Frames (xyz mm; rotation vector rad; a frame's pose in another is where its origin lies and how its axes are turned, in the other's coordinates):
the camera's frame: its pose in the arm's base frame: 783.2 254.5 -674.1 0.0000 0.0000 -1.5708
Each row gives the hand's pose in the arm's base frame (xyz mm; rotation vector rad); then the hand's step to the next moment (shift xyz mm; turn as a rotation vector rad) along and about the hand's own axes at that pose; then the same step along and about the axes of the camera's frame.
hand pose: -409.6 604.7 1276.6 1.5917 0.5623 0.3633
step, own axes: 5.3 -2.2 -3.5 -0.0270 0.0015 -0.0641
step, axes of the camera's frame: -5.9 2.2 -2.3 -0.0383 -0.0571 0.0108
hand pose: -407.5 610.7 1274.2 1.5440 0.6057 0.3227
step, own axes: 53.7 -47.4 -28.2 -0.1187 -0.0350 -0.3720
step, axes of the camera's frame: -52.1 19.9 -53.1 -0.2422 -0.3080 0.0136
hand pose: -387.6 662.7 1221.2 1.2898 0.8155 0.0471
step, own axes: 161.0 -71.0 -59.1 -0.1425 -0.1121 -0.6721
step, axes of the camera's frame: -100.9 55.5 -145.6 -0.4553 -0.5238 -0.0541
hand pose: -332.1 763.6 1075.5 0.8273 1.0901 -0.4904
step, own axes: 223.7 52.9 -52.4 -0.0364 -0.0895 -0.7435
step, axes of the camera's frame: -83.1 97.6 -197.8 -0.5299 -0.5060 -0.1589
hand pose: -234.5 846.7 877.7 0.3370 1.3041 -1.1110
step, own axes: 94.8 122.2 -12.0 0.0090 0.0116 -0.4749
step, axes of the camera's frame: -24.4 77.8 -132.0 -0.3568 -0.2727 -0.1552
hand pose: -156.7 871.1 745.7 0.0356 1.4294 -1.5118
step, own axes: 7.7 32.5 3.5 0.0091 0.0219 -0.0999
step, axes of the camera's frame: 0.4 19.5 -27.4 -0.0748 -0.0482 -0.0513
